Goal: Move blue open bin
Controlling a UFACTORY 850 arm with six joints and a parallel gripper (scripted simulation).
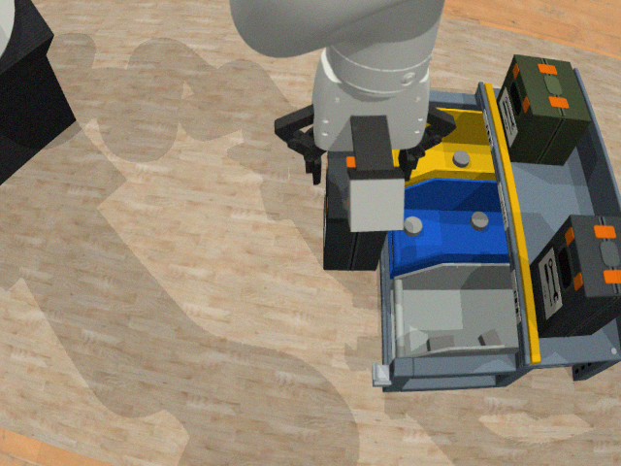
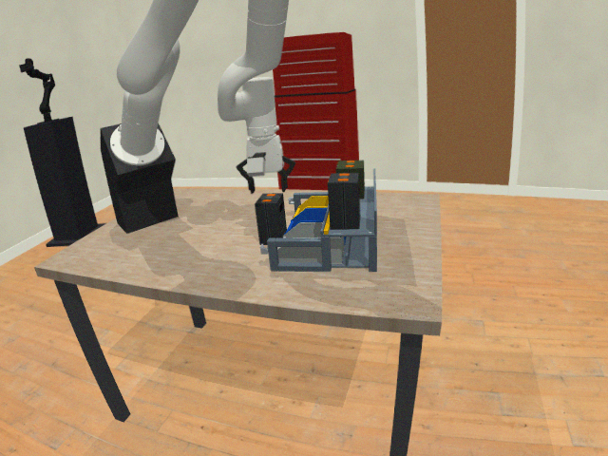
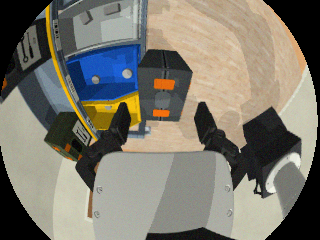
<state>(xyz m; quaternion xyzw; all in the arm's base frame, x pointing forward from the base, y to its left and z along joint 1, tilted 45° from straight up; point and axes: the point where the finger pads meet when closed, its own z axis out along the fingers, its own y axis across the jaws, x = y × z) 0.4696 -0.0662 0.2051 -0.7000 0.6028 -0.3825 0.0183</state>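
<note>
Now: hand 90 mm above the black case. Also, from my hand: yellow bin 150 mm ahead, 90 mm to the left, 120 mm below; then grey bin 120 mm ahead, 130 mm to the right, 120 mm below; then blue open bin 130 mm ahead, 20 mm to the right, 120 mm below.
</note>
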